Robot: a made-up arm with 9 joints. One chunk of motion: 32 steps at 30 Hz.
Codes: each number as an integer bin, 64 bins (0 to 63) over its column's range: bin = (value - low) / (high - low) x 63, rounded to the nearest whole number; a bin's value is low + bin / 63 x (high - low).
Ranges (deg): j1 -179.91..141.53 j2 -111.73..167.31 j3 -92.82..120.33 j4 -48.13..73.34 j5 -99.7..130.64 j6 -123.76..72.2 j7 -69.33..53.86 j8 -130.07..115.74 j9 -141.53..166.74
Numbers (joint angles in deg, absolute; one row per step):
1: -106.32 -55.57 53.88 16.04 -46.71 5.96 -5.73 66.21 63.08
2: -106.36 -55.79 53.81 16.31 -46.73 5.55 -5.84 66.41 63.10
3: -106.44 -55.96 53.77 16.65 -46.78 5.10 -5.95 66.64 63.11
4: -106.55 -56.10 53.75 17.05 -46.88 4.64 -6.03 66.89 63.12
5: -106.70 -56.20 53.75 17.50 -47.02 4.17 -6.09 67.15 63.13
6: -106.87 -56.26 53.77 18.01 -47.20 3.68 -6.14 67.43 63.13
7: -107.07 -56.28 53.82 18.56 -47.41 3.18 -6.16 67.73 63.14
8: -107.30 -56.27 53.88 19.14 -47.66 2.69 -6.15 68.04 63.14
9: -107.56 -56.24 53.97 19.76 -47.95 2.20 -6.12 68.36 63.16
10: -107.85 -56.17 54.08 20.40 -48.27 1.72 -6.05 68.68 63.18
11: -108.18 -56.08 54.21 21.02 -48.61 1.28 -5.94 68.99 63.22
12: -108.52 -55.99 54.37 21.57 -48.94 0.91 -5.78 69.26 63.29
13: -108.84 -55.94 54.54 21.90 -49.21 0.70 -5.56 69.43 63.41
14: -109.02 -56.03 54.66 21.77 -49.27 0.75 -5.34 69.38 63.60
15: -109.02 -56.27 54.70 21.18 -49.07 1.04 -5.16 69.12 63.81
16: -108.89 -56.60 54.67 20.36 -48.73 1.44 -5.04 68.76 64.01
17: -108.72 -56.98 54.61 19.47 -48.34 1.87 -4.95 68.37 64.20
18: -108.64 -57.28 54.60 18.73 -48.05 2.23 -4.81 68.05 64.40
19: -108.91 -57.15 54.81 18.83 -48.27 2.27 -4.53 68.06 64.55
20: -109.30 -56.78 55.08 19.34 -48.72 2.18 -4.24 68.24 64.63
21: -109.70 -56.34 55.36 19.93 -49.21 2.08 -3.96 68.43 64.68
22: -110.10 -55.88 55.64 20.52 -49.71 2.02 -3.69 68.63 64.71
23: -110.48 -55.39 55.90 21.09 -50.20 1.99 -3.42 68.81 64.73
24: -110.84 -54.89 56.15 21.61 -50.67 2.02 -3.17 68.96 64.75
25: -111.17 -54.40 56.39 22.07 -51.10 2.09 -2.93 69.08 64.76
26: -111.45 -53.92 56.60 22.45 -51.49 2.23 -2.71 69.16 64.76
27: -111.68 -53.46 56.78 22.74 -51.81 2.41 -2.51 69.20 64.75
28: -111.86 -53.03 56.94 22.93 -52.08 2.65 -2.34 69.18 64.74
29: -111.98 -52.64 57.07 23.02 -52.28 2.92 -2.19 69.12 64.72
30: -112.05 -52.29 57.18 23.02 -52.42 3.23 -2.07 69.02 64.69
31: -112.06 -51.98 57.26 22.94 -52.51 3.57 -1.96 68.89 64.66
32: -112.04 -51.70 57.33 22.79 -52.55 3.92 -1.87 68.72 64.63
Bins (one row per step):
1: 14 13 43 33 14 42 33 50 42
2: 14 13 43 33 14 42 32 50 42
3: 14 13 43 34 14 41 32 50 42
4: 14 13 43 34 14 41 32 50 42
5: 14 13 43 34 14 41 32 51 42
6: 14 13 43 34 14 41 32 51 42
7: 14 13 43 35 14 41 32 51 42
8: 14 13 43 35 14 41 32 51 42
9: 14 13 43 35 14 40 32 51 42
10: 14 13 43 36 14 40 32 51 42
11: 14 13 43 36 14 40 32 51 42
12: 14 13 44 36 14 40 32 51 42
13: 14 13 44 36 14 40 33 51 42
14: 14 13 44 36 14 40 33 51 42
15: 14 13 44 36 14 40 33 51 42
16: 14 12 44 36 14 40 33 51 42
17: 14 12 44 35 14 40 33 51 42
18: 14 12 44 35 14 41 33 51 42
19: 14 12 44 35 14 41 33 51 42
20: 14 12 44 35 14 40 33 51 42
21: 14 13 44 35 14 40 33 51 42
22: 14 13 44 36 14 40 34 51 42
23: 14 13 44 36 14 40 34 51 42
24: 14 13 44 36 13 40 34 51 42
25: 13 13 44 36 13 40 34 51 42
26: 13 13 44 37 13 41 34 51 42
27: 13 13 44 37 13 41 34 51 42
28: 13 13 44 37 13 41 34 51 42
29: 13 13 44 37 13 41 34 51 42
30: 13 13 44 37 13 41 34 51 42
31: 13 13 44 37 13 41 34 51 42
32: 13 14 44 37 13 41 34 51 42

